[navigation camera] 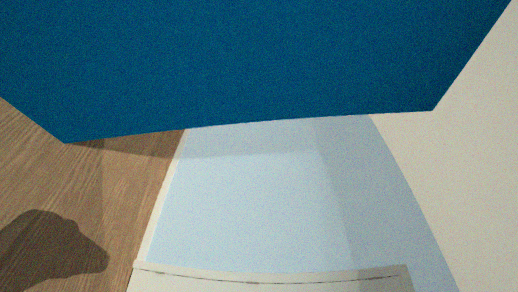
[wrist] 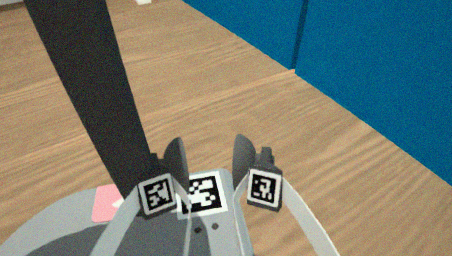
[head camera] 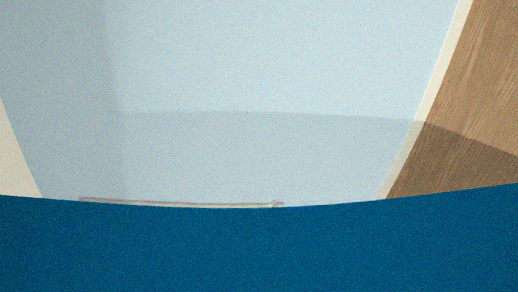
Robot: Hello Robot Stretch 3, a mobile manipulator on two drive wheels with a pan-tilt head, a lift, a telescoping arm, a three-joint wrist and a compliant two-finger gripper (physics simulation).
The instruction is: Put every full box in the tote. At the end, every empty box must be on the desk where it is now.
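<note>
My gripper (wrist: 210, 154) is open in the wrist view, with a gap between its two dark fingertips and nothing between them. It hangs over my grey base (wrist: 150, 235), and the black mast (wrist: 85, 75) rises to its left. The gripper does not show in the head view or the navigation view. No full box, empty box, tote or desk can be made out in the three views.
A large blue surface (head camera: 250, 250) (navigation camera: 225, 60) (wrist: 375, 65) borders the wooden floor (head camera: 480, 75) (navigation camera: 125, 190) (wrist: 200, 90). A light blue wall (head camera: 250, 60) (navigation camera: 250, 210) stands beside it. A pale panel (navigation camera: 270, 283) shows at the bottom of the navigation view.
</note>
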